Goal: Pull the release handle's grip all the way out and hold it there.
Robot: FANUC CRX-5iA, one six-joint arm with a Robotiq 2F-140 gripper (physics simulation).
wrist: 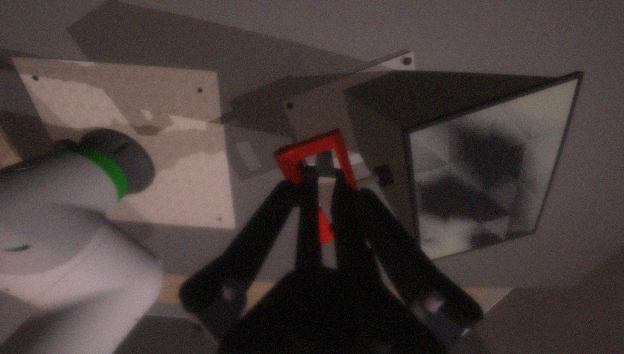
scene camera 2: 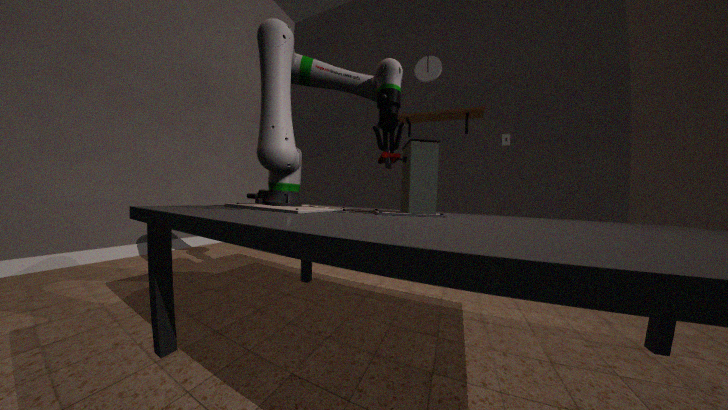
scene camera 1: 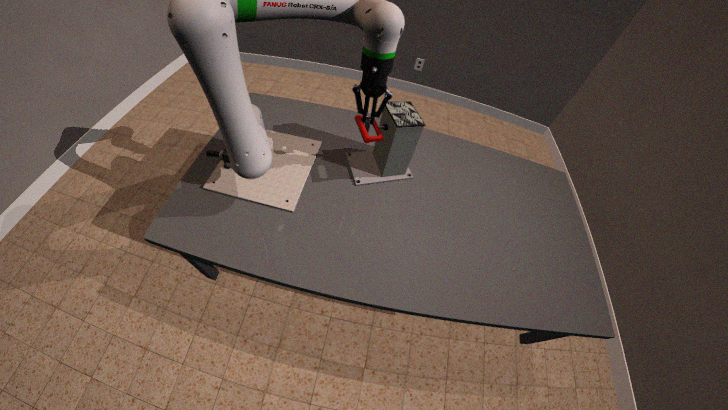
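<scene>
The release handle's grip is a red rectangular loop (scene camera 1: 362, 132) (scene camera 2: 382, 159) (wrist: 312, 143) on the side of a tall pale green-grey housing (scene camera 1: 398, 150) (scene camera 2: 423, 177) that faces the robot's base. A short rod joins the loop to a black collar (scene camera 1: 384, 126) (wrist: 384, 175) on the housing; the rod is partly hidden by the fingers in the wrist view. My gripper (scene camera 1: 368, 123) (scene camera 2: 388, 163) (wrist: 321, 158) is shut with nothing between its fingers. It points down, and its fingertips reach into the loop's opening. Whether they touch a bar of the loop cannot be told.
The housing stands on a thin plate (scene camera 1: 382, 180) bolted to the grey table (scene camera 1: 433, 244) (scene camera 2: 509, 239). The robot's base plate (scene camera 1: 264, 190) (wrist: 175, 200) lies to the left. A wooden shelf (scene camera 2: 443, 115) and a round clock (scene camera 2: 427, 68) are on the wall behind.
</scene>
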